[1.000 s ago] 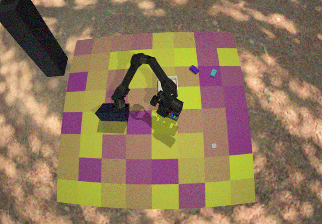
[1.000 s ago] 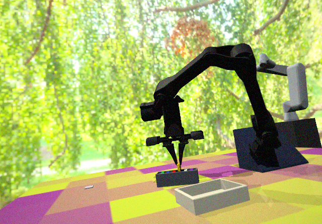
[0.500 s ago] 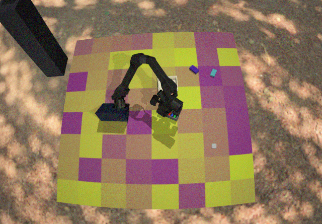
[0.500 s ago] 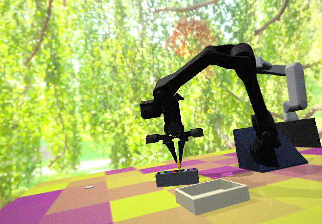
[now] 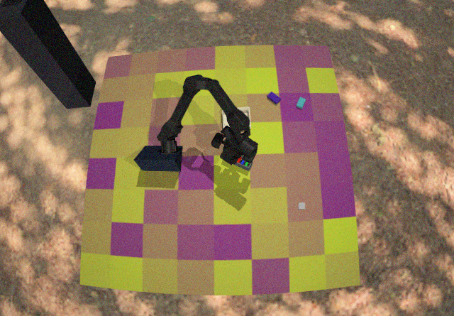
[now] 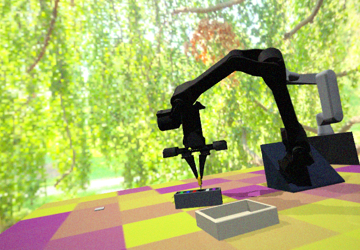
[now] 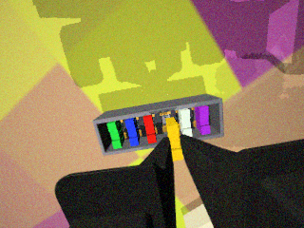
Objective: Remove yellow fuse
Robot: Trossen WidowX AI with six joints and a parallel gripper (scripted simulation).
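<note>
Now: the cream tray 21 cm to the left of my gripper tip, 7 cm below it and 1 cm ahead of it. Round my gripper tip: yellow fuse: 1 cm below; then purple block: 32 cm to the left, 19 cm ahead, 7 cm below; then small pale square: 30 cm ahead, 22 cm to the right, 7 cm below.
</note>
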